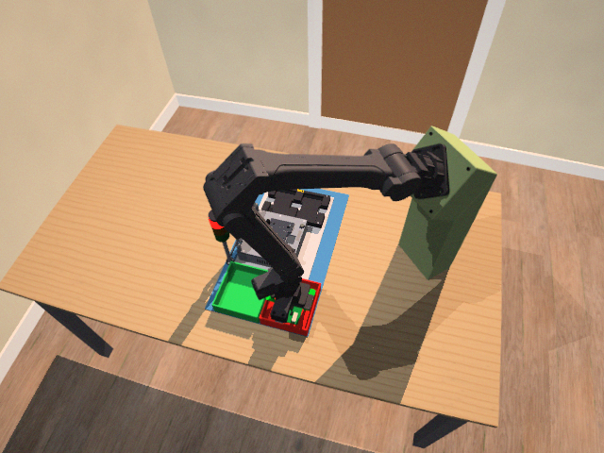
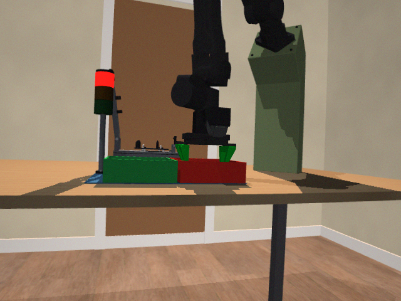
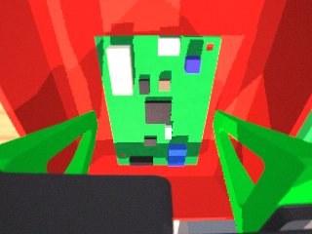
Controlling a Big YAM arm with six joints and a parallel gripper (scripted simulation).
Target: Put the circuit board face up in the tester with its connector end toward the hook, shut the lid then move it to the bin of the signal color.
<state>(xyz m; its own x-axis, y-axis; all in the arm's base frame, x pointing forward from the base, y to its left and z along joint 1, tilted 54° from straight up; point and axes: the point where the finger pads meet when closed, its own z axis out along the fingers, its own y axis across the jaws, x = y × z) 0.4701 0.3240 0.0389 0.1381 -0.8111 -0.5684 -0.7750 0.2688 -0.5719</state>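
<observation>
Right now my hand is right at the red bin. From my hand the other things lie so: green bin (15 cm ahead, 3 cm to the left); then latch hook (13 cm to the right, 7 cm ahead, 7 cm above); then green circuit board (1 cm below).
</observation>
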